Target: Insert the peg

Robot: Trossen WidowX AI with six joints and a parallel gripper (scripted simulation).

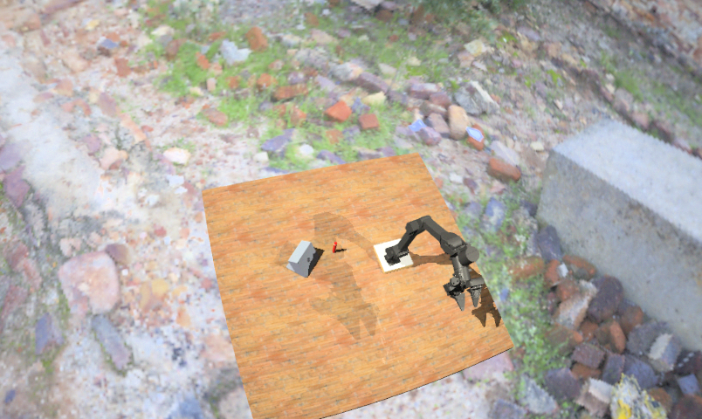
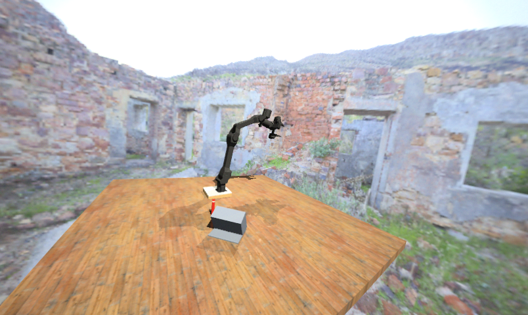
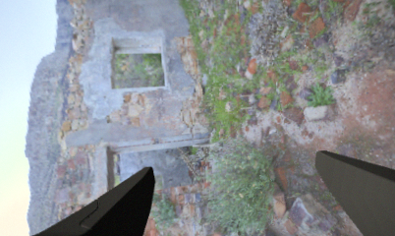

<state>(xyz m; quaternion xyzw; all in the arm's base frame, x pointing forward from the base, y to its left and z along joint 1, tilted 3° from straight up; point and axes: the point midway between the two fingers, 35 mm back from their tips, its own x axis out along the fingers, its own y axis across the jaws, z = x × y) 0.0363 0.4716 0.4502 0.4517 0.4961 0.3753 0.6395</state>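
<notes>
The round red peg lies 64 cm to the right of my gripper tip, 44 cm below it and 19 cm ahead of it. From my gripper tip the other things lie so: grey sloped panel: 63 cm to the right, 45 cm below, 36 cm ahead.
</notes>
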